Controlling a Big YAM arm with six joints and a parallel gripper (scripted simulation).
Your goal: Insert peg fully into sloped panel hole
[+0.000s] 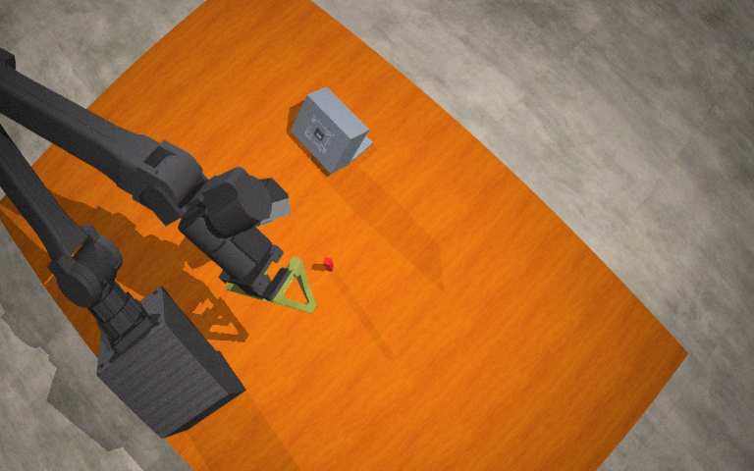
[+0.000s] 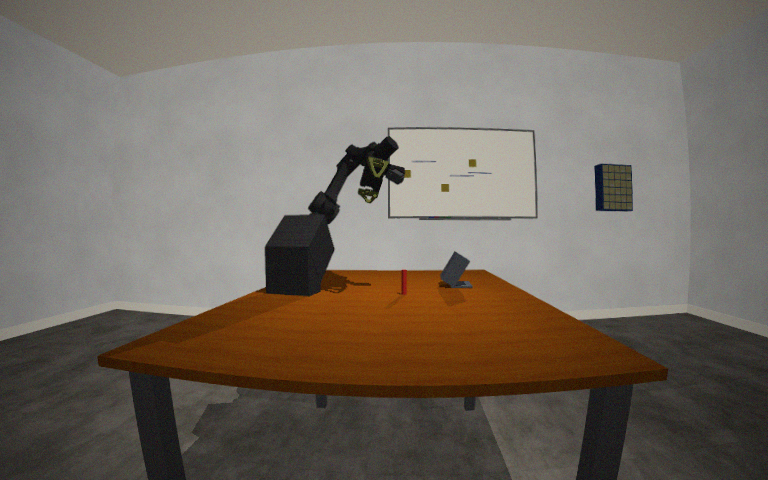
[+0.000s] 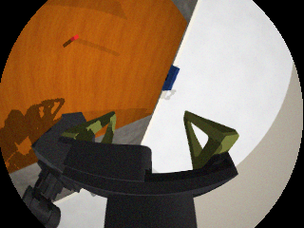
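Now: the peg 9 cm ahead of my hand, 5 cm to the left of it and 29 cm below it.
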